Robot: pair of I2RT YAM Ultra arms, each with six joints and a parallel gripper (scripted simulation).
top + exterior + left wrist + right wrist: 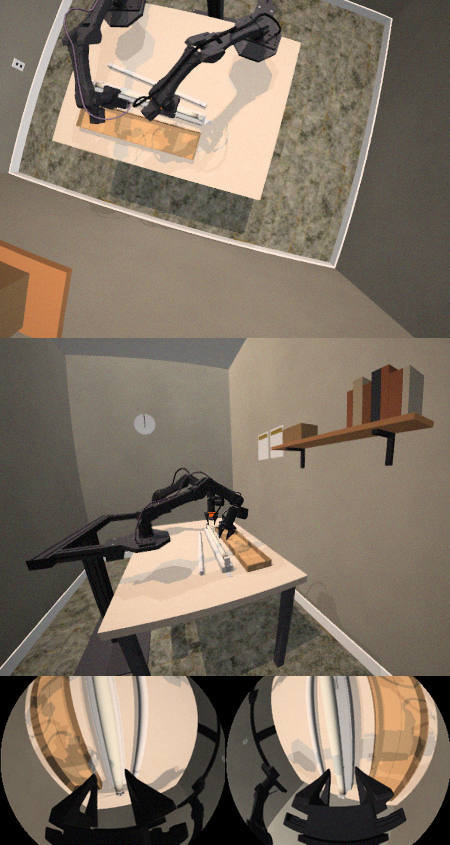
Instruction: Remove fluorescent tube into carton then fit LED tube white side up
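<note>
Now: the old fluorescent tube 3 cm behind my right hand, 12 cm to the left of it and 5 cm below it. From my right hand the other things lie so: carton: 13 cm ahead, 10 cm to the left, 9 cm below; then light fixture: 3 cm behind, 12 cm to the left, 6 cm below; then LED tube: 13 cm behind, 12 cm to the left, 10 cm below.
</note>
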